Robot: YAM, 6 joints.
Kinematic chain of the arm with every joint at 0, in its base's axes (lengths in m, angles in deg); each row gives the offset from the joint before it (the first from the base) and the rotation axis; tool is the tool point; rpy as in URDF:
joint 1: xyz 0 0 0.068 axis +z
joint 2: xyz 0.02 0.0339 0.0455 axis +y
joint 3: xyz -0.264 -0.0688 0 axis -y
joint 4: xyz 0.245 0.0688 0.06 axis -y
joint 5: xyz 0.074 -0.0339 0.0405 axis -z
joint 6: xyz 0.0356 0 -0.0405 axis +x
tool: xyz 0 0 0 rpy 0 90 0
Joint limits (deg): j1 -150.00..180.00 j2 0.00..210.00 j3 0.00..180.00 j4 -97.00..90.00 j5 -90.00..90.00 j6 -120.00..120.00
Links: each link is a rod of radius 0.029 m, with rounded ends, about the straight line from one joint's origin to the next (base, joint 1, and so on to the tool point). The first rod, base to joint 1, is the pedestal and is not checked.
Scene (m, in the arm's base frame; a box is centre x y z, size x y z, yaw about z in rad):
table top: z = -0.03
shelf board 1: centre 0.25 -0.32 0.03 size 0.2 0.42 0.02 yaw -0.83
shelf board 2: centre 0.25 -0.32 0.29 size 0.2 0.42 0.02 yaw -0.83
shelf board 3: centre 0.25 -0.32 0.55 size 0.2 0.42 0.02 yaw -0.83
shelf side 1: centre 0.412 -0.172 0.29 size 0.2 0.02 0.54 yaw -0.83
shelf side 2: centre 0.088 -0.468 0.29 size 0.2 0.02 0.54 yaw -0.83
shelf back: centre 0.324 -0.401 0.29 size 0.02 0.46 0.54 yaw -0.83
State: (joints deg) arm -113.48 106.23 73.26 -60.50 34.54 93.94
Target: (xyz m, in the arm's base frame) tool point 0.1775 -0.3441 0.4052
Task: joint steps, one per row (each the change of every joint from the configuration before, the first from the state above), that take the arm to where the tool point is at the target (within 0.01 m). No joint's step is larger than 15 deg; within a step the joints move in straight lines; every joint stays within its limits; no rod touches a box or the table.
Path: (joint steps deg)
1: 14.54 -12.01 3.96 -0.87 -1.04 0.00
2: 14.54 -12.01 3.96 -0.86 -1.04 0.00
3: 14.54 -12.00 3.95 -0.87 -1.04 0.00
4: 4.88 14.89 11.21 10.31 -0.81 0.00
5: 4.89 14.89 11.21 10.32 -0.81 0.00

